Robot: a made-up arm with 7 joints. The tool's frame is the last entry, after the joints.
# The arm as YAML. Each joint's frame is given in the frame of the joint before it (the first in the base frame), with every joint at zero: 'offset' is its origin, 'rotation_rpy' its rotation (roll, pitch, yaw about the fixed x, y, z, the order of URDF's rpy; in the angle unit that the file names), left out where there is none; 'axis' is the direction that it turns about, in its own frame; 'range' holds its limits. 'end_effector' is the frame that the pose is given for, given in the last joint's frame.
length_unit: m
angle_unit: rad
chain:
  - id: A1
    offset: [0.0, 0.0, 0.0]
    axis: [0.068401, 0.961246, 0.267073]
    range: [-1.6, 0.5]
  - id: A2
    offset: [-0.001, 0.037, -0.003]
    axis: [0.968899, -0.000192, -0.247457]
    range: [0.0, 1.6]
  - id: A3
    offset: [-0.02, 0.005, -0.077]
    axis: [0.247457, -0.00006, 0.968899]
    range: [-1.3, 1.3]
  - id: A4
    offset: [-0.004, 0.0, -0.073]
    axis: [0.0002, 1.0, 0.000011]
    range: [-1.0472, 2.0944]
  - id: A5
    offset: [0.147, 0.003, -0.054]
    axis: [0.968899, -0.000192, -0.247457]
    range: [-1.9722, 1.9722]
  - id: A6
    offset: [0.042, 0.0, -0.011]
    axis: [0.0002, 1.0, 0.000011]
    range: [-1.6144, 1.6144]
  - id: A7
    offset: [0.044, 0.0, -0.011]
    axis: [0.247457, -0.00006, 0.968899]
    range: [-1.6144, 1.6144]
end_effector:
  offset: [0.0, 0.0, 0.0]
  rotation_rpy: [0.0, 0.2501, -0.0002]
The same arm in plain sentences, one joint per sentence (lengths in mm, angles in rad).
The arm has seven revolute joints in a row. What follows holds with every joint at zero, and every direction is one of the base frame's.
The first joint sits at the same point as the base frame's origin and turns about the direction (0.068403, 0.961235, 0.26711), from -1.6000 to 0.5000 rad.
The second joint sits 1.0 mm along -x and 37.0 mm along +y and 3.0 mm along -z from the first joint and turns about the direction (0.968889, -0.0002, -0.247497), from 0.0000 to 1.6000 rad.
The third joint sits 20.0 mm along -x and 5.0 mm along +y and 77.0 mm along -z from the second joint and turns about the direction (0.247497, -0.0001, 0.968889), from -1.3000 to 1.3000 rad.
The fourth joint sits 4.0 mm along -x and 73.0 mm along -z from the third joint and turns about the direction (0.0002, 1, 0), from -1.0472 to 2.0944 rad.
The fifth joint sits 147.0 mm along +x and 3.0 mm along +y and 54.0 mm along -z from the fourth joint and turns about the direction (0.968889, -0.0002, -0.247497), from -1.9722 to 1.9722 rad.
The sixth joint sits 42.0 mm along +x and 11.0 mm along -z from the fifth joint and turns about the direction (0.0002, 1, 0), from -1.6144 to 1.6144 rad.
The seventh joint sits 44.0 mm along +x and 11.0 mm along -z from the sixth joint and turns about the direction (0.247497, -0.0001, 0.968889), from -1.6144 to 1.6144 rad.
The tool frame, which is the frame that the pose is given for, sits at the same point as the seventh joint; its axes are the base frame's turned by roll 0.0000, pitch 0.2501 and yaw -0.0002 rad (as in URDF: about the fixed x, then y, then z).

